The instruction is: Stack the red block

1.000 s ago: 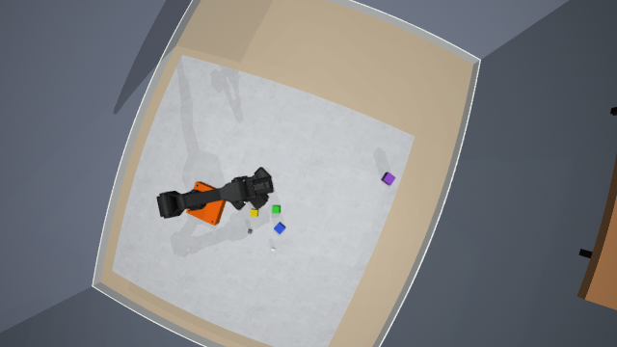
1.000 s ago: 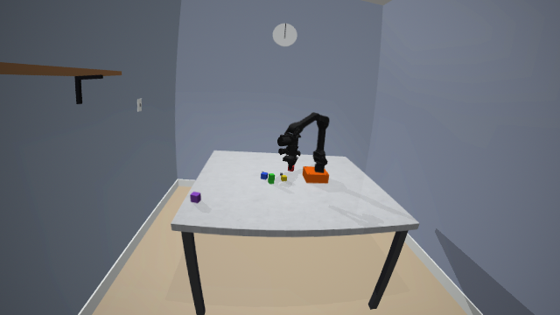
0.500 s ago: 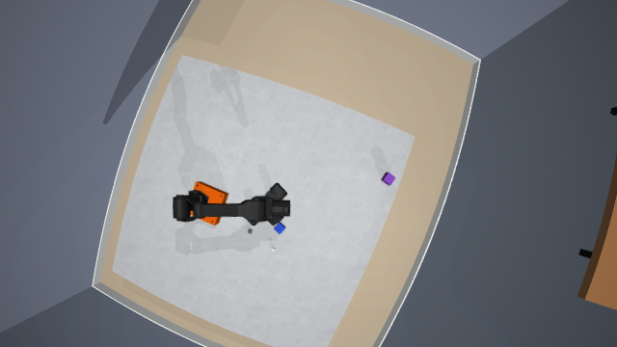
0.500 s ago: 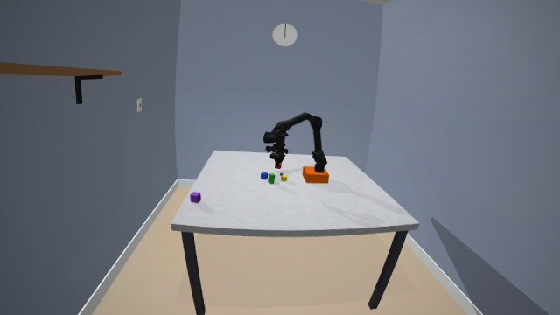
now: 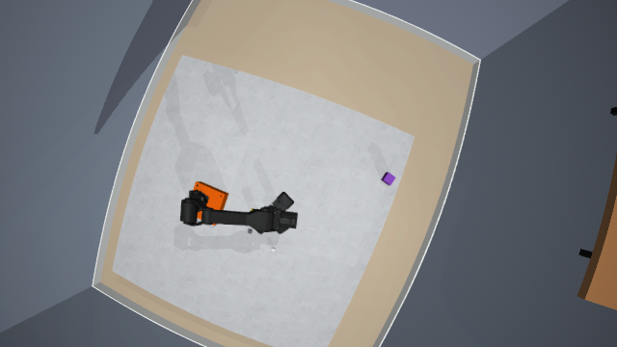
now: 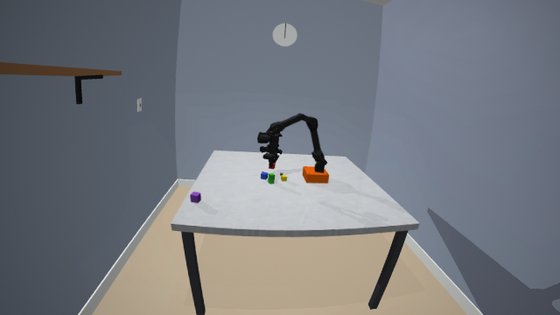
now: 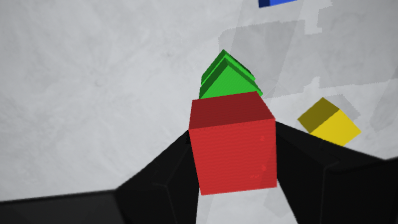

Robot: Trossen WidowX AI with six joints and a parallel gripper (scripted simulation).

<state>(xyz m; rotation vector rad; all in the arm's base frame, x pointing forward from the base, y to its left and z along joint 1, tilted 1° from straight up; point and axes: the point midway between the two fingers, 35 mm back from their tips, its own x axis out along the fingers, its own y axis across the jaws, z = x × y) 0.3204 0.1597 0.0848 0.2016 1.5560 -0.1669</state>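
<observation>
My gripper tip is 10 cm above the blue block, 7 cm to the left of it and 6 cm short of it. From my gripper tip the other things lie so: yellow block (10 cm below, 8 cm to the right, 8 cm behind); purple block (39 cm to the left, 36 cm ahead, 9 cm below); red block (1 cm above).
</observation>
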